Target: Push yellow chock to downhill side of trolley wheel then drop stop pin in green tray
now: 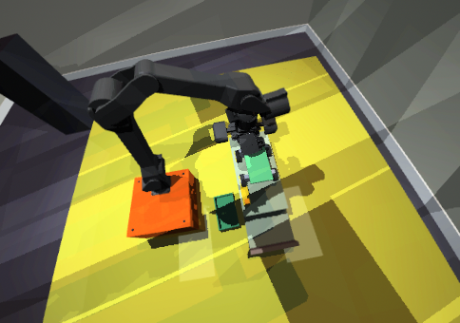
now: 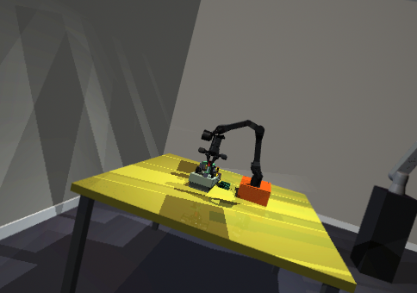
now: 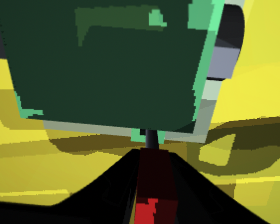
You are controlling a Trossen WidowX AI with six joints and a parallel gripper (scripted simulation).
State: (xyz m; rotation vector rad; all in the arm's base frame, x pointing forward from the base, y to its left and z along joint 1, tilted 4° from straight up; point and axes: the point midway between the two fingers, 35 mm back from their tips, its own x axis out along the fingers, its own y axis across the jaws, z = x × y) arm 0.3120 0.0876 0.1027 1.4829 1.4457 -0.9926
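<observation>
My gripper tip is now 21 cm to the left of the green tray, 16 cm above it and 11 cm past it. Also, from my gripper tip: trolley 9 cm to the right, 4 cm below, 2 cm ahead; red-headed stop pin right at my gripper tip; yellow chock 19 cm to the right, 7 cm below, 3 cm behind.
</observation>
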